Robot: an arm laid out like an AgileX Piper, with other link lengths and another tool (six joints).
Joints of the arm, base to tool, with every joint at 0 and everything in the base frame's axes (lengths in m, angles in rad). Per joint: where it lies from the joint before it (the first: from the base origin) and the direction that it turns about. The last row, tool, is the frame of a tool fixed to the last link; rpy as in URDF.
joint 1: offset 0.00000 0.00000 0.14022 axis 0 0 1
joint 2: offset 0.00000 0.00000 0.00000 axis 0 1 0
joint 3: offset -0.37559 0.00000 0.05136 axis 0 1 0
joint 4: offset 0.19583 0.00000 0.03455 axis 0.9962 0 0.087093
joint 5: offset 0.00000 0.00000 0.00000 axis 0 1 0
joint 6: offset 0.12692 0.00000 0.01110 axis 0.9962 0 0.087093
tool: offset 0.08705 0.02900 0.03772 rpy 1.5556 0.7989 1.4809
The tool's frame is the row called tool.
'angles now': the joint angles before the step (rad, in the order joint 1, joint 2, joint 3, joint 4, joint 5, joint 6). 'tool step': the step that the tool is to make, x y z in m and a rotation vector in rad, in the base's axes. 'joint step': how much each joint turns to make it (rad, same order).
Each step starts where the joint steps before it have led.
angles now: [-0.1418, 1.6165, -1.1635, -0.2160, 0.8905, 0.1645]
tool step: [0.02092, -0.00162, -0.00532, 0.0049, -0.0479, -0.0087]
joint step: [0.0000, 0.0379, 0.0000, -0.0053, -0.0819, 0.0292]
